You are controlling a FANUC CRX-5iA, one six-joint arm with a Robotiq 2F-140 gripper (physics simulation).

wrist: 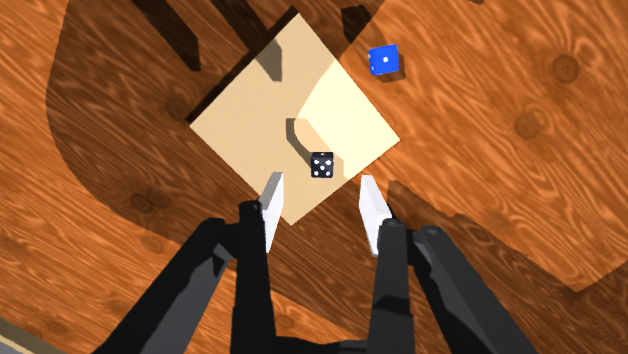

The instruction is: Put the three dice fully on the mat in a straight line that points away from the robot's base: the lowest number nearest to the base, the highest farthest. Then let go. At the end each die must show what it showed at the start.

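Frame: origin at the arm's base, x right, y up, z back, level; metres.
Seen in the pictures: gripper, fingertip midpoint: (321,189).
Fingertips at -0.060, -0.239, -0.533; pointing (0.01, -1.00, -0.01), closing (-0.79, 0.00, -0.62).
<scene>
Pixels of each thing's middle, then the offset from my fingertips to it, as dx, dy, dz. Level surfaces: height alone.
- black die, body centre: (322,164) -0.003, -0.047, +0.004
- pale square mat, body centre: (294,132) +0.001, -0.059, +0.042
- blue die, body centre: (383,60) -0.097, -0.051, +0.047
- wooden table, surface height: dy -0.061
The black die (322,168) shows five white pips on top and lies on the pale square mat (240,110), near the mat's lower corner. The blue die (384,60) shows one white pip on top and lies on the wooden table to the right of the mat, off it. A green die does not show in this view. My gripper (321,189) is open, with nothing between its fingers. Its light fingertips stand well apart, one to the left and one to the right below the black die, with space on both sides of the die.
The wooden table (500,190) surrounds the mat. Dark shadows of the arm and gripper fall across the mat and the table's left side. A grey surface with a pale edge shows at the lower left corner of the view.
</scene>
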